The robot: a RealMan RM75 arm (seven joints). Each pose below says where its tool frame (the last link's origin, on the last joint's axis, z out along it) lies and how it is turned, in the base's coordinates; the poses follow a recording.
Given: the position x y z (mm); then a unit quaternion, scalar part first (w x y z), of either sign.
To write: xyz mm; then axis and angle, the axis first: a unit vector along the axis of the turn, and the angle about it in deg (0 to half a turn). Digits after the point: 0 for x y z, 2 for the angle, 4 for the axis.
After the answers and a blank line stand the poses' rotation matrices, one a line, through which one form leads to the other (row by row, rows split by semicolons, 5 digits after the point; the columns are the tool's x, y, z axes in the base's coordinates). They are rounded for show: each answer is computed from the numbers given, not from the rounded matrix.
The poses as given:
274 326 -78 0.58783 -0.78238 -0.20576 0.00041
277 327 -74 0.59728 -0.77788 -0.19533 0.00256
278 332 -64 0.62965 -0.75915 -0.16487 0.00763
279 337 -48 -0.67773 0.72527 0.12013 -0.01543
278 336 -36 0.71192 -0.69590 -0.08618 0.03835
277 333 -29 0.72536 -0.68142 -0.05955 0.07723
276 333 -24 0.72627 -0.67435 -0.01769 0.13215
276 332 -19 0.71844 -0.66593 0.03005 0.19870
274 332 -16 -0.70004 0.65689 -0.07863 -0.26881
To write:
274 326 -78 -0.9671 -0.2543 0.0005 107.99
277 327 -74 -0.9699 -0.2435 0.0032 106.65
278 332 -64 -0.9772 -0.2122 0.0098 101.95
279 337 -48 -0.9863 -0.1634 0.0210 94.67
278 336 -36 -0.9909 -0.1227 0.0546 89.22
277 333 -29 -0.9899 -0.0865 0.1122 87.00
276 333 -24 -0.9810 -0.0257 0.1922 86.85
276 332 -19 -0.9574 0.0432 0.2857 88.15
274 332 -16 -0.9199 0.1101 0.3764 91.14

0.91533 0.32148 -0.24255; 0.32245 -0.22424 0.91964; 0.24126 -0.91998 -0.30891
0.92368 0.30083 -0.23732; 0.30694 -0.21021 0.92822; 0.22935 -0.93022 -0.28650
0.94552 0.24071 -0.21920; 0.25993 -0.15272 0.95347; 0.19603 -0.95851 -0.20697
0.97066 0.15334 -0.18521; 0.19517 -0.05251 0.97936; 0.14045 -0.98678 -0.08089
0.98220 0.06534 -0.17608; 0.17455 0.02851 0.98424; 0.06933 -0.99746 0.01660
0.98098 -0.03088 -0.19164; 0.19320 0.05940 0.97936; -0.01886 -0.99776 0.06423
0.96445 -0.16810 -0.20393; 0.21581 0.05557 0.97485; -0.15254 -0.98420 0.08987
0.91923 -0.32553 -0.22146; 0.24548 0.03411 0.96880; -0.30782 -0.94492 0.11127
0.84312 -0.47966 -0.24307; 0.27305 -0.00752 0.96197; -0.46324 -0.87742 0.12463

